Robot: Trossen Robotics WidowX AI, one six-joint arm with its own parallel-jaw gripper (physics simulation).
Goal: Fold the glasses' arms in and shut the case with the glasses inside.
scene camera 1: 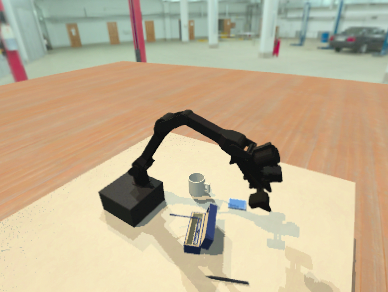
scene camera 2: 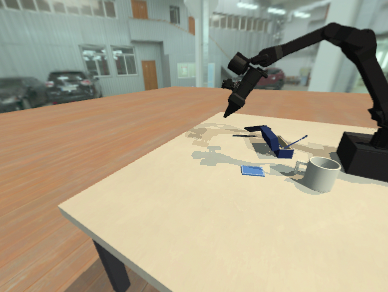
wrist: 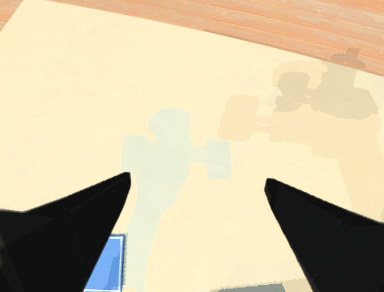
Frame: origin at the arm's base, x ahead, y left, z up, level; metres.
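Seen in the pictures: gripper, between the fingertips: [scene camera 1: 270, 201] [scene camera 2: 224, 115] [wrist: 199, 181]; arm's base, origin of its link: [scene camera 1: 141, 181] [scene camera 2: 385, 147].
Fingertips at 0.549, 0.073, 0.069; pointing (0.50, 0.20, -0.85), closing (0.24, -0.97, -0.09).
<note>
Offsets run from my fingertips to a thing's top centre, as dx, dy, dz. "pt": to the spot under its first point.
The dark blue glasses case [scene camera 1: 210, 229] [scene camera 2: 270, 138] stands open on the table, its lid raised on the side away from the arm's base. The glasses lie in its light-lined tray. One thin blue glasses arm [scene camera 1: 181, 215] [scene camera 2: 299, 141] sticks out over the tray's edge towards the base. The other arm is too small to make out. My gripper [scene camera 1: 269, 200] [scene camera 2: 226, 116] [wrist: 199, 181] is open and empty, pointing down high above the table, beyond the lid side of the case. The glasses and case do not show clearly in the wrist view.
A small blue card @(-0.155, +0.109, -0.169) [scene camera 1: 237, 204] [scene camera 2: 253, 171] [wrist: 111, 265] lies beyond the case. A grey mug @(pt -0.341, +0.062, -0.111) [scene camera 1: 196, 186] [scene camera 2: 321, 176] stands between card and arm base [scene camera 1: 131, 200] [scene camera 2: 362, 155]. A dark pen @(-0.054, -0.237, -0.165) [scene camera 1: 227, 280] [scene camera 2: 243, 135] lies on the case's other side.
</note>
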